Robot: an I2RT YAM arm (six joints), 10 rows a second.
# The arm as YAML. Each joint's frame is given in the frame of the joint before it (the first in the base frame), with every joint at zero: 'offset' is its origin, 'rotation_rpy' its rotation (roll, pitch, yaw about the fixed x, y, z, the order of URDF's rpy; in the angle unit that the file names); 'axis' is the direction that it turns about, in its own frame. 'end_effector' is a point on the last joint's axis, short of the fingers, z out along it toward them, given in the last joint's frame.
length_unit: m
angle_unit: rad
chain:
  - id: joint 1
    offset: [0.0, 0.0, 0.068]
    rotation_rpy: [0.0, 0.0, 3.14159]
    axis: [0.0, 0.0, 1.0]
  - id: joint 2
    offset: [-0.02, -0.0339, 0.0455]
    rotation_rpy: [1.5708, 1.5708, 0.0]
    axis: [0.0, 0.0, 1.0]
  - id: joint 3
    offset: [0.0, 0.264, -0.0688]
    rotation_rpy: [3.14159, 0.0, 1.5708]
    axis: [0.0, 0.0, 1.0]
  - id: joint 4
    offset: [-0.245, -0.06, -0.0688]
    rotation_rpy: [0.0, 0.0, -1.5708]
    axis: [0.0, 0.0, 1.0]
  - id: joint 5
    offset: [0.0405, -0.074, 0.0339]
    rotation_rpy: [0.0, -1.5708, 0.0]
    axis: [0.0, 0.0, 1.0]
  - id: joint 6
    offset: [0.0, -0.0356, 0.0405]
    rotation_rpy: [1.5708, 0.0, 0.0]
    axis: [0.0, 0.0, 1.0]
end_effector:
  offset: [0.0, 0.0, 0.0]
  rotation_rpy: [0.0, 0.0, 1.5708]
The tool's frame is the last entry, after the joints.
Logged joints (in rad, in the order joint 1, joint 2, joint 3, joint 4, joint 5, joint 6), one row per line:
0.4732, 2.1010, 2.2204, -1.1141, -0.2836, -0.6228
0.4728, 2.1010, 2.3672, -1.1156, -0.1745, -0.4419
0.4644, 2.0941, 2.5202, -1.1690, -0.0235, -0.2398
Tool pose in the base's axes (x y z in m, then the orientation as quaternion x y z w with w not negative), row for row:
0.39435, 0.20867, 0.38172, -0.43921, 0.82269, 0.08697, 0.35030
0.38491, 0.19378, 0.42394, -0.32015, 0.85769, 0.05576, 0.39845
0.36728, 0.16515, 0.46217, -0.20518, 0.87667, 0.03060, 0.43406
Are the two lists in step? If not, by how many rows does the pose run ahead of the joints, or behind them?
The pose runs 1 row ahead of the joints: the pose in row i belongs to the joints in row i + 1.
